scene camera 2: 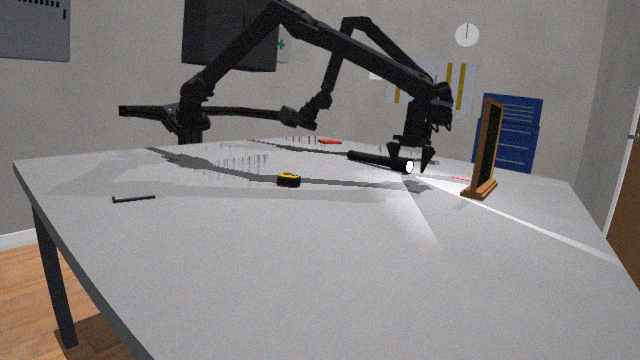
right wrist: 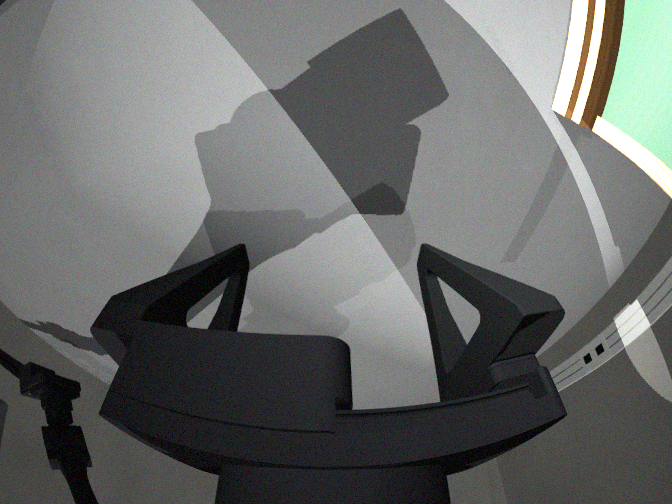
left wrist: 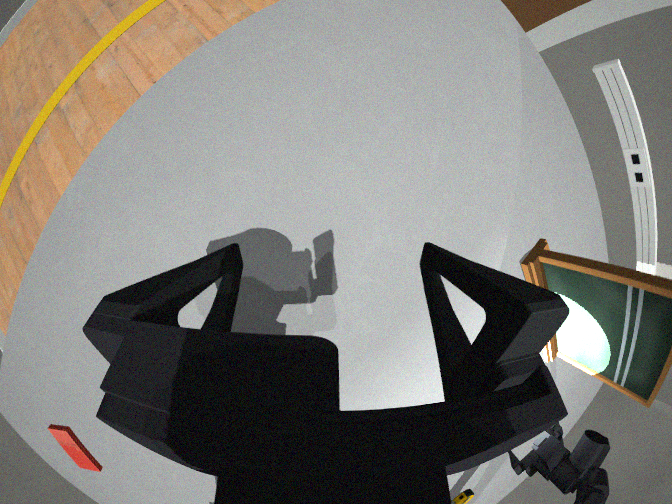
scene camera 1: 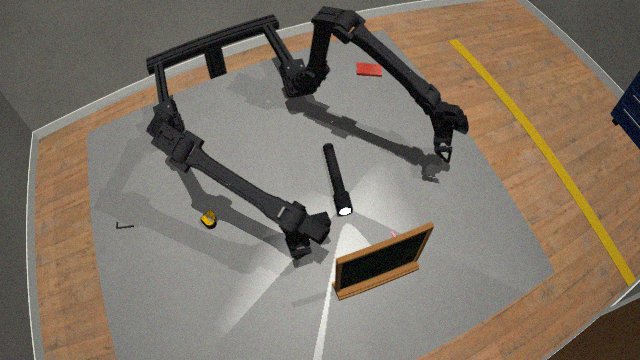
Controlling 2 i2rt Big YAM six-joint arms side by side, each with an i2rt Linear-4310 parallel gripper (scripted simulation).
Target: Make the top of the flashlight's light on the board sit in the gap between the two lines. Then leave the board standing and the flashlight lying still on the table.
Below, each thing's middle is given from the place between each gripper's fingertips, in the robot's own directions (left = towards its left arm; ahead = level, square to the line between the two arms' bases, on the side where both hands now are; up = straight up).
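Scene:
The black flashlight (scene camera 1: 328, 148) is what I measure my right gripper from: the gripper is 20 cm past it, 4 cm above it and 24 cm to the right of it. Going by its middle, the flashlight is nearer to my right gripper than to my left hand.
Counted from my left hand, the flashlight is 40 cm to the right, 14 cm below and 10 cm behind.

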